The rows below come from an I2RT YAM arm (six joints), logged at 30 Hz.
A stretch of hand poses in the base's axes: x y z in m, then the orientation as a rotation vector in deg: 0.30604, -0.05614, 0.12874, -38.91, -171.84, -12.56; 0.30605, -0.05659, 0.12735, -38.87, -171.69, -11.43; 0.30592, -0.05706, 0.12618, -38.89, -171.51, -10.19; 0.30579, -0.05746, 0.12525, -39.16, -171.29, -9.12; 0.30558, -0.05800, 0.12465, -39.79, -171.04, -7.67; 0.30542, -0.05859, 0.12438, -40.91, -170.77, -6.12; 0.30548, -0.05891, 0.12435, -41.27, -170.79, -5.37; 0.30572, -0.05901, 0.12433, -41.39, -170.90, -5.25; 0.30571, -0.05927, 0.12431, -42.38, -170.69, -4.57; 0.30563, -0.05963, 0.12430, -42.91, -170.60, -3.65; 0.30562, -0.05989, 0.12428, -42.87, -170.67, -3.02; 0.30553, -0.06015, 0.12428, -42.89, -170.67, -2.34
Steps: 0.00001, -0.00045, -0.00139, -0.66, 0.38, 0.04; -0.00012, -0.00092, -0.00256, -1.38, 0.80, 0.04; -0.00025, -0.00132, -0.00349, -2.01, 1.17, -0.12; -0.00046, -0.00186, -0.00409, -2.89, 1.58, -0.52; -0.00062, -0.00245, -0.00436, -3.87, 1.92, -1.23; -0.00056, -0.00277, -0.00439, -4.37, 1.97, -1.45; -0.00032, -0.00287, -0.00441, -4.48, 1.87, -1.52; -0.00033, -0.00313, -0.00443, -4.92, 2.00, -2.16; -0.00041, -0.00349, -0.00444, -5.51, 2.14, -2.49; -0.00042, -0.00375, -0.00446, -5.92, 2.18, -2.45; -0.00051, -0.00401, -0.00446, -6.35, 2.29, -2.45
